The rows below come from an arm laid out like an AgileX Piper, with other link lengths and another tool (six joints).
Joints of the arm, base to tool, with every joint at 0 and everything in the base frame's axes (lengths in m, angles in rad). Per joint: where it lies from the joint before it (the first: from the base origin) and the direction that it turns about. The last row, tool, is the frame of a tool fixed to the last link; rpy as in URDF.
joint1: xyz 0 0 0.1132 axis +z
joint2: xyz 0 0 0 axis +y
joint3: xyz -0.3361 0 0.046 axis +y
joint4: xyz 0.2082 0 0.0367 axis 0.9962 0 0.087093
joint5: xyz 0 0 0 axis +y
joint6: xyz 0.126 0 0.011 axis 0.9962 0 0.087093
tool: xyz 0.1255 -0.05 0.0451 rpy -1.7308 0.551 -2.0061
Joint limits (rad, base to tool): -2.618..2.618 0..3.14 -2.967..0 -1.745..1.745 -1.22..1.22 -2.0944..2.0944
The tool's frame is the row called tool.
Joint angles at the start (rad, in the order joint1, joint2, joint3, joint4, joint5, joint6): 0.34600 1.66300 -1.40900 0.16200 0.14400 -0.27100
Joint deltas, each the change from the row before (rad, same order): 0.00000 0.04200 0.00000 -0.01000 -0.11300 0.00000; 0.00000 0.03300 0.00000 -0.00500 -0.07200 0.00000; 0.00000 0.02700 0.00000 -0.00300 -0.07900 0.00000; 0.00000 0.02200 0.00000 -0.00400 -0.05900 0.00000; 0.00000 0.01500 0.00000 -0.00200 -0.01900 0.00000; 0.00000 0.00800 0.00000 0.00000 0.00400 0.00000; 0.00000 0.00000 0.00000 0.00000 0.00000 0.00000; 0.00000 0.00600 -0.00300 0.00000 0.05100 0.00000
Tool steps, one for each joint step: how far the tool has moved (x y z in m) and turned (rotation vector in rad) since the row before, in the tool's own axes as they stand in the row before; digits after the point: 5 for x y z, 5 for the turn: -0.00503 -0.01122 0.01068 0.06838 -0.01366 0.01989; -0.00276 -0.00335 0.00936 0.03780 -0.00675 0.01118; -0.00288 -0.00692 0.00570 0.04809 -0.01167 0.01759; -0.00203 -0.00380 0.00472 0.03503 -0.00843 0.01062; -0.00020 0.00285 0.00468 0.00502 0.00039 -0.00036; 0.00072 0.00502 0.00351 -0.01007 0.00449 -0.00467; 0.00000 0.00000 0.00000 0.00000 0.00000 0.00000; 0.00255 0.01428 0.00550 -0.04712 0.01606 -0.02086
